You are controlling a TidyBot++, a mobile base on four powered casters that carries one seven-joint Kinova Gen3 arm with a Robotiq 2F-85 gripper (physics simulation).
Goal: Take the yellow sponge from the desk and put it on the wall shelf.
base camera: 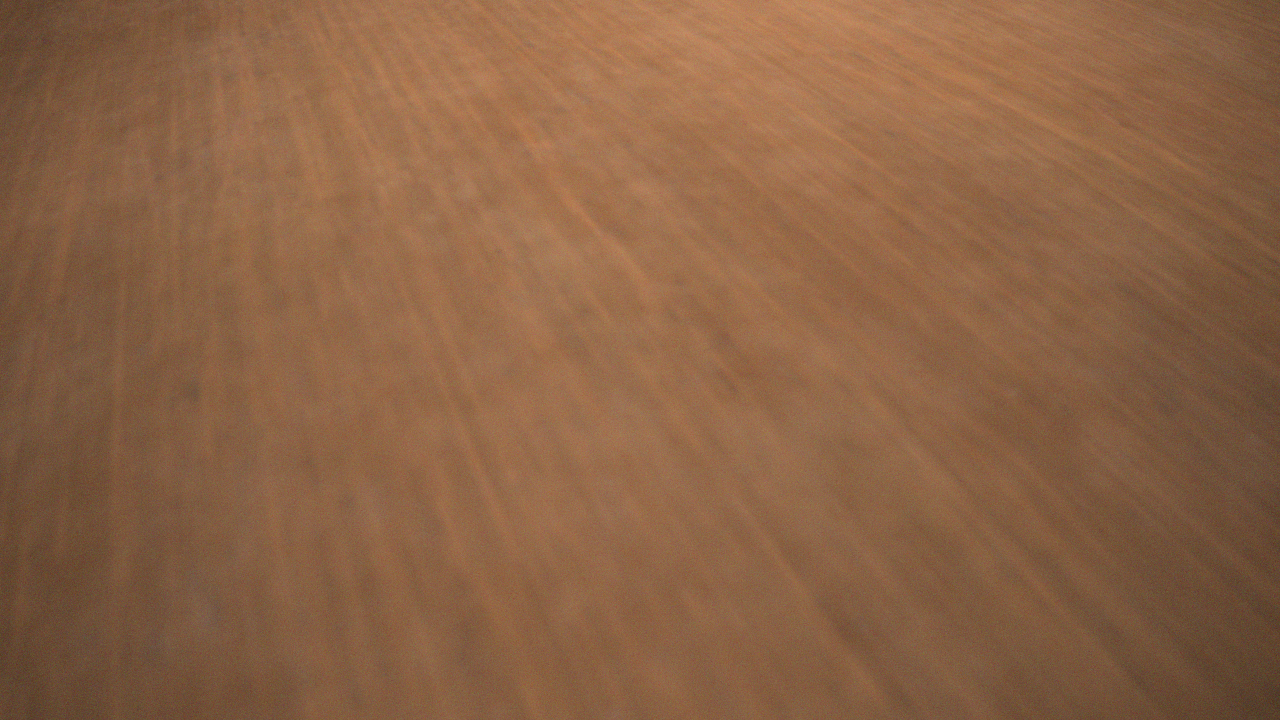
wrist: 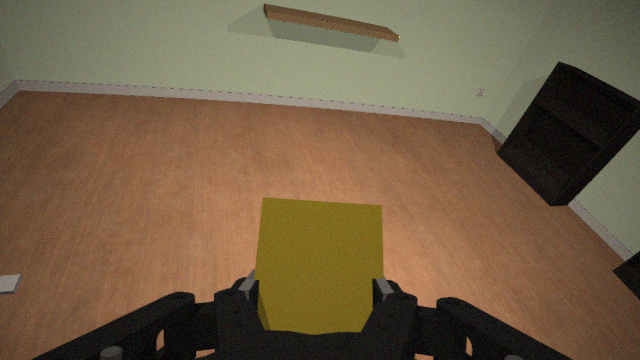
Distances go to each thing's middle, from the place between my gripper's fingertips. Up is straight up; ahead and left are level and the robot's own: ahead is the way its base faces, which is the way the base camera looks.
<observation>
My hand is 1 cm past the yellow sponge [wrist: 315, 262].
</observation>
